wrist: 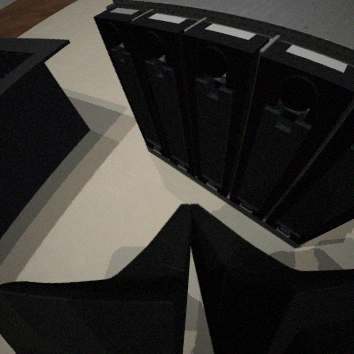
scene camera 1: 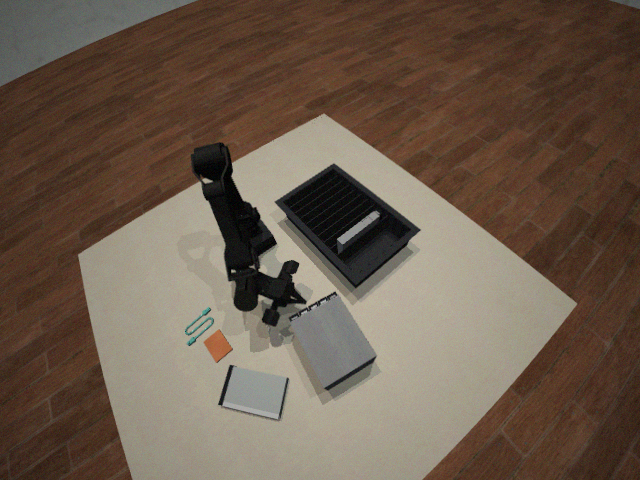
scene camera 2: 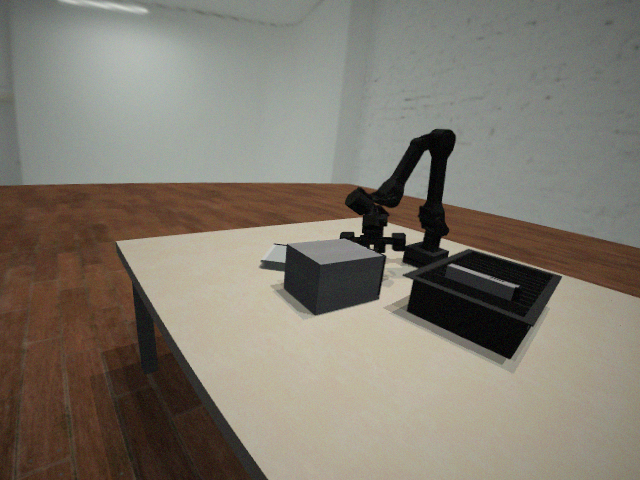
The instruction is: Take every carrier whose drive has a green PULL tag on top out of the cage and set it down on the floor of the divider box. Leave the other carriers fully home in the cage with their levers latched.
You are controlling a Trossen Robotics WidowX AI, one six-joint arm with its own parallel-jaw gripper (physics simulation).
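Where they show: gripper, fingertip midpoint: (wrist: 188, 211) (scene camera 1: 306, 303); arm's base, link origin: (scene camera 1: 251, 230) (scene camera 2: 430, 248).
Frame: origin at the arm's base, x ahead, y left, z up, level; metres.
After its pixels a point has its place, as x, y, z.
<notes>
The grey cage (scene camera 1: 333, 343) {0.485, 0.007, 0.058} (scene camera 2: 299, 276) {0.562, -0.002, 0.001} (wrist: 320, 22) {0.393, -0.006, 0.058} stands on the table. Several black carriers (wrist: 215, 125) {0.366, 0.019, 0.019} stand upright side by side at its open face. Their front levers look folded flat, but the latches are too dark to judge. White strips show along the carriers' top front edges; no green tag shows. The dark divider box (scene camera 1: 382, 266) {0.359, 0.283, -0.054} (scene camera 2: 465, 320) {0.356, 0.306, -0.021} (wrist: 35, 130) {0.324, 0.168, -0.016} stands beside the cage. A light grey upright slab (scene camera 1: 358, 230) {0.256, 0.268, 0.049} (scene camera 2: 480, 281) {0.260, 0.282, 0.038} stands inside it. My gripper (scene camera 1: 305, 301) {0.332, 0.014, -0.006} (wrist: 188, 211) {0.332, 0.014, -0.006} is shut and empty, in front of the carriers, apart from them. In scene camera 2 its fingertips are hidden.
A pale flat slab (scene camera 1: 255, 390) {0.448, -0.231, -0.033} (scene camera 2: 273, 255) {0.489, -0.231, -0.034} with dark ends lies near the cage. An orange square (scene camera 1: 218, 345) {0.269, -0.274, -0.056} and a teal cable (scene camera 1: 199, 326) {0.179, -0.303, -0.056} lie on the table near the arm. Thin ribs (scene camera 1: 323, 201) {0.043, 0.277, -0.017} line part of the divider box.
</notes>
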